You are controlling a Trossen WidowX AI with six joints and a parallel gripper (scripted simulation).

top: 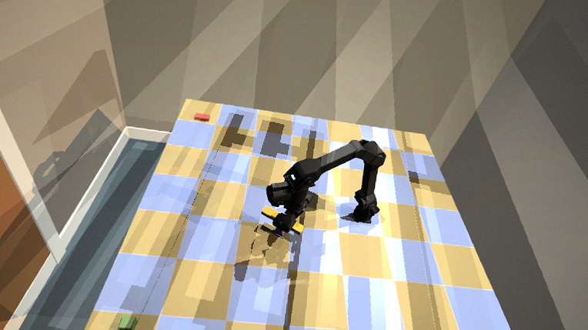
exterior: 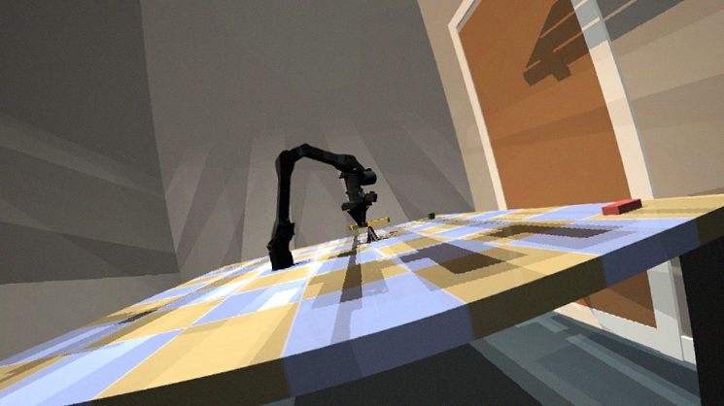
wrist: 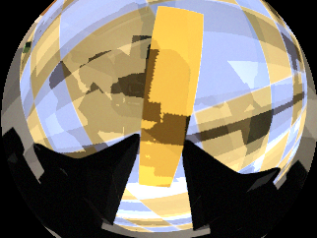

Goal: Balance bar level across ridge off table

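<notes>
Now: gripper tip 3 cm short of the bar and 1 cm to the left of it. Also, from my gripper tip: green block 43 cm ahead, 36 cm to the left, 5 cm below; then red block 64 cm to the right, 43 cm ahead, 6 cm below.
</notes>
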